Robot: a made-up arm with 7 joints.
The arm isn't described. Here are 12 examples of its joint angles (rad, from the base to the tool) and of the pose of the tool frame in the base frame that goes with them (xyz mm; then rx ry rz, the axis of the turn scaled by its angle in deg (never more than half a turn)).
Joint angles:
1: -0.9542 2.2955 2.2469 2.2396 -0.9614 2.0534 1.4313
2: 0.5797 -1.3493 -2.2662 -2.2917 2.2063 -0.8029 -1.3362
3: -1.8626 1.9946 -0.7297 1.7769 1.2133 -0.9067 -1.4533
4: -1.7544 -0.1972 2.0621 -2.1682 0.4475 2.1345 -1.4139
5: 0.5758 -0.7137 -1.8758 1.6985 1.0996 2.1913 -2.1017
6: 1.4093 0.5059 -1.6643 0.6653 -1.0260 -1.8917 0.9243
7: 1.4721 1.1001 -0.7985 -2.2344 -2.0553 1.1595 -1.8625
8: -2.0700 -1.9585 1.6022 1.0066 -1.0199 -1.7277 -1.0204
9: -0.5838 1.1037 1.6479 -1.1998 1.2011 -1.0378 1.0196
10: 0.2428 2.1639 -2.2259 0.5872 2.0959 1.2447 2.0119
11: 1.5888 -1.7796 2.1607 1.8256 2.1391 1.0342 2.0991
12: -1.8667 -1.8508 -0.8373 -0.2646 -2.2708 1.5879 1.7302
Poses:
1: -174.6 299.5 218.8 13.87 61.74 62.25
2: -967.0 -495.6 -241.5 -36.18 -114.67 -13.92
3: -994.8 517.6 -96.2 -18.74 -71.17 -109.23
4: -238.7 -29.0 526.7 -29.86 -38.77 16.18
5: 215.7 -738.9 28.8 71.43 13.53 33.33
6: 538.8 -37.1 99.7 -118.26 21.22 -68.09
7: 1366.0 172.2 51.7 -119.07 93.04 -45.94
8: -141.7 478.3 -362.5 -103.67 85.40 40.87
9: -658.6 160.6 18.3 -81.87 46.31 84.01
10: 284.6 -116.9 -244.0 -0.29 25.91 129.78
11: -66.2 -44.0 69.7 -106.78 -42.91 -125.14
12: -517.4 648.3 -152.2 30.84 30.45 12.44
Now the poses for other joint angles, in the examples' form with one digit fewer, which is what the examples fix.
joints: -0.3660 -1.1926 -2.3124 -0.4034 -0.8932 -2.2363 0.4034
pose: -444 -464 232 25.5 -44.7 166.4
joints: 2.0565 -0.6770 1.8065 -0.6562 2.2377 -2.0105 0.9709
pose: -312 -62 -490 35.3 -104.4 73.0
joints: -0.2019 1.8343 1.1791 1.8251 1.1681 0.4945 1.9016
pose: -240 -213 -180 -25.4 -111.8 127.2
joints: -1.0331 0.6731 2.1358 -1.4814 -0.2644 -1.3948 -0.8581
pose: -465 -272 306 68.3 1.9 -76.8
